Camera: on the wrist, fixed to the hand. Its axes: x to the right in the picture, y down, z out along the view.
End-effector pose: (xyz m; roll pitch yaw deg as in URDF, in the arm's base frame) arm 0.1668 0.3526 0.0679 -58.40 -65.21 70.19
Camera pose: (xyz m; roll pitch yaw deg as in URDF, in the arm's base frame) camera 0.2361 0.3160 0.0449 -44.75 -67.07 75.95
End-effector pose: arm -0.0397 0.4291 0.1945 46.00 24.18 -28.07
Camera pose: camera -0.0785 0.4713 0.1363 63.87 22.47 -30.73
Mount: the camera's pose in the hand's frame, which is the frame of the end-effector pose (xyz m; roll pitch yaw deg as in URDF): -0.0255 -0.0409 -0.0659 18.94 -2.94 -0.50
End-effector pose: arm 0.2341 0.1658 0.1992 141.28 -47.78 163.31
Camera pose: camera 0.2478 0.0853 0.1977 161.70 -45.15 161.26
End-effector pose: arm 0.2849 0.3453 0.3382 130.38 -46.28 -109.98
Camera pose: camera 0.3659 0.3435 0.3277 151.19 -43.96 -112.64
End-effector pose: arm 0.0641 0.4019 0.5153 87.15 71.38 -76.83
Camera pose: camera 0.1148 0.4651 0.5254 97.19 71.50 -86.20
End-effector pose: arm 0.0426 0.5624 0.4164 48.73 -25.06 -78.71
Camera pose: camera 0.0663 0.5586 0.3384 68.89 -26.60 -81.55
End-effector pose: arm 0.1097 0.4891 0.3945 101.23 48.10 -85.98
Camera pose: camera 0.1795 0.5314 0.3953 116.96 49.09 -90.24
